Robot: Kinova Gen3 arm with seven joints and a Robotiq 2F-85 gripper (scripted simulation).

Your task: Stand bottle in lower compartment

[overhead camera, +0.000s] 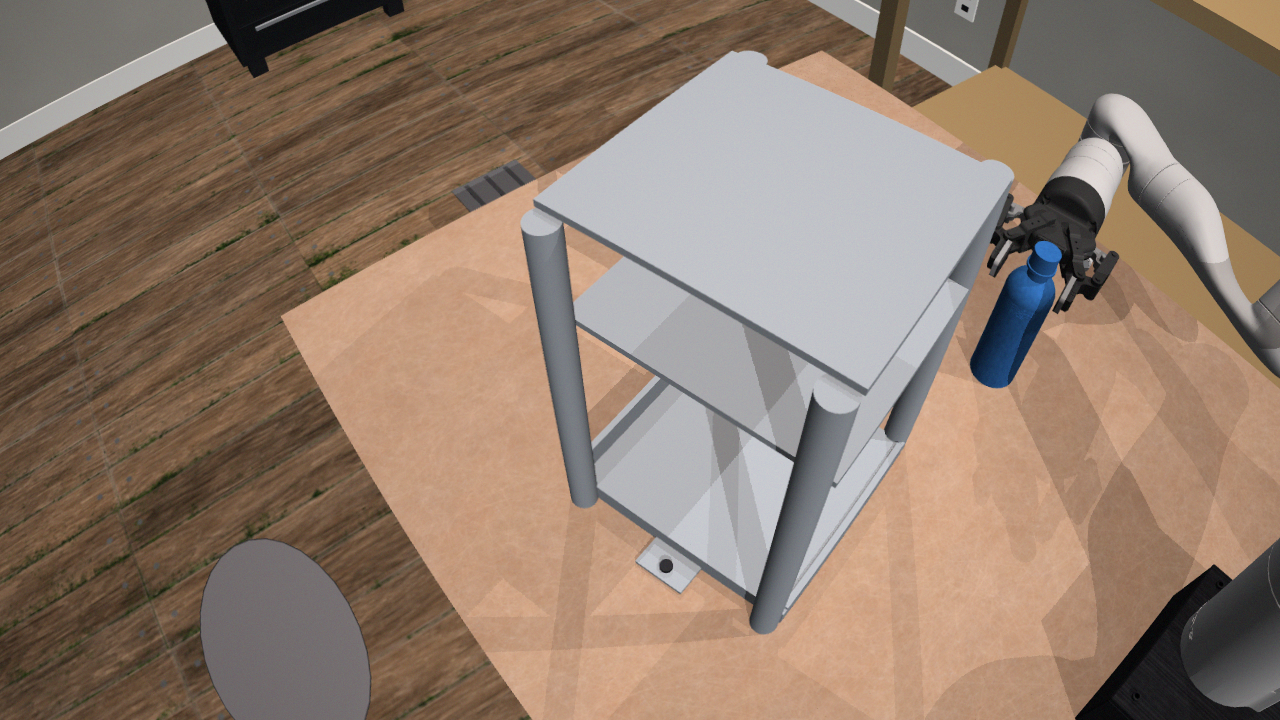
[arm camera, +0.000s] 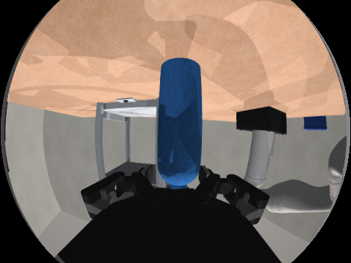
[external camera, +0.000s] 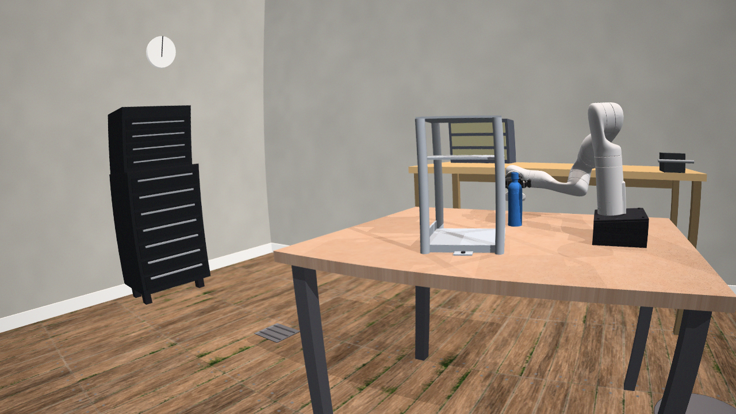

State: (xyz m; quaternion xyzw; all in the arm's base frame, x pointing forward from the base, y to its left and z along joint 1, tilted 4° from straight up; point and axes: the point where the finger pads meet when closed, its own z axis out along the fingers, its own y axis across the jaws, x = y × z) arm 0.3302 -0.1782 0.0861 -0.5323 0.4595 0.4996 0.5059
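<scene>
The blue bottle is 20 mm below my hand. From my hand the other things lie so: grey shelving unit (120 mm ahead, 270 mm to the left, 30 mm above).
</scene>
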